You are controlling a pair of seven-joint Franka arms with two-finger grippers.
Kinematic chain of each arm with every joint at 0, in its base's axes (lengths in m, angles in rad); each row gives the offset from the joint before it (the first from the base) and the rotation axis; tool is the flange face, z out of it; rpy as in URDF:
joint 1: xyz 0 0 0.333 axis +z
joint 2: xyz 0 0 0 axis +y
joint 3: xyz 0 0 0.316 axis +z
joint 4: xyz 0.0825 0 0 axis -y
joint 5: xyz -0.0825 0 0.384 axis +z
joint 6: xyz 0 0 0 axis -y
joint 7: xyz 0.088 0 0 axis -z
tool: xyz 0 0 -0.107 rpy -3.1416 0 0
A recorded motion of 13 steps. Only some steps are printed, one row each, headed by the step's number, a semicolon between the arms.
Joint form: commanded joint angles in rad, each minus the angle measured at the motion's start. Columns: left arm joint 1, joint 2, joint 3, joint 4, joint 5, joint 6, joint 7; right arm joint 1, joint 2, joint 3, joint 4, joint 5, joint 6, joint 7.
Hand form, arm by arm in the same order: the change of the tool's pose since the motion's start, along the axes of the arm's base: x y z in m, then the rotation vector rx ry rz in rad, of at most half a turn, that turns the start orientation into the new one. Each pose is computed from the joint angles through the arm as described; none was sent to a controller.
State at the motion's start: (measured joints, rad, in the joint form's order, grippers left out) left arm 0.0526 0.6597 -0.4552 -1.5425 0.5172 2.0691 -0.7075; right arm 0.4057 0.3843 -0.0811 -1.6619 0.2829 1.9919 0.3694
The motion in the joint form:
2: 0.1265 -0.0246 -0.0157 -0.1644 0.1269 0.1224 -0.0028; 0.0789 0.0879 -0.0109 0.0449 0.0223 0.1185 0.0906
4: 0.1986 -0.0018 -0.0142 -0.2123 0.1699 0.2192 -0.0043; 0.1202 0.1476 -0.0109 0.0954 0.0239 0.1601 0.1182
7: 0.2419 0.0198 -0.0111 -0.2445 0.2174 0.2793 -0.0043; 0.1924 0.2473 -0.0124 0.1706 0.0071 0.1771 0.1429
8: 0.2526 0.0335 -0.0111 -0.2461 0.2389 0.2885 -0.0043; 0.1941 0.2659 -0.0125 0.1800 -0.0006 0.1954 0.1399
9: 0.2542 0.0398 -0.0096 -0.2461 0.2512 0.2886 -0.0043; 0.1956 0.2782 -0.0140 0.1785 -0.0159 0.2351 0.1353
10: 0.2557 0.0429 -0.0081 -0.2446 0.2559 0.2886 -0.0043; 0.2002 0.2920 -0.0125 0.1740 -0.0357 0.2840 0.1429
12: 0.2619 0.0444 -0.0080 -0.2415 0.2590 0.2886 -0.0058; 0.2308 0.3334 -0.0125 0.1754 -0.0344 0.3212 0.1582
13: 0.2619 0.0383 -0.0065 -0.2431 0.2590 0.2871 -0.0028; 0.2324 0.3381 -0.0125 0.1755 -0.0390 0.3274 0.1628
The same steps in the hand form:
2: -0.0141 0.0629 -0.0407 0.0579 -0.0182 -0.0252; 0.0068 0.0503 -0.0278 0.0114 -0.0516 -0.0544
4: -0.0144 0.1009 -0.0664 0.0369 -0.0408 -0.0121; 0.0095 0.0825 -0.0417 0.0153 -0.0778 -0.0477
7: -0.0185 0.1236 -0.0875 0.0337 -0.0499 -0.0214; 0.0010 0.1353 -0.0757 -0.0096 -0.0775 0.0091
8: -0.0191 0.1294 -0.0954 0.0382 -0.0483 -0.0288; 0.0037 0.1374 -0.0831 -0.0145 -0.0907 0.0150
9: -0.0197 0.1311 -0.0994 0.0448 -0.0452 -0.0352; 0.0071 0.1376 -0.0890 -0.0198 -0.1230 0.0210
10: -0.0194 0.1330 -0.1009 0.0477 -0.0446 -0.0356; 0.0085 0.1408 -0.0965 -0.0256 -0.1584 0.0223
12: -0.0180 0.1374 -0.1007 0.0492 -0.0470 -0.0292; -0.0013 0.1596 -0.1223 -0.0320 -0.1566 0.0325
13: -0.0179 0.1385 -0.0980 0.0532 -0.0492 -0.0312; -0.0016 0.1604 -0.1251 -0.0354 -0.1595 0.0316

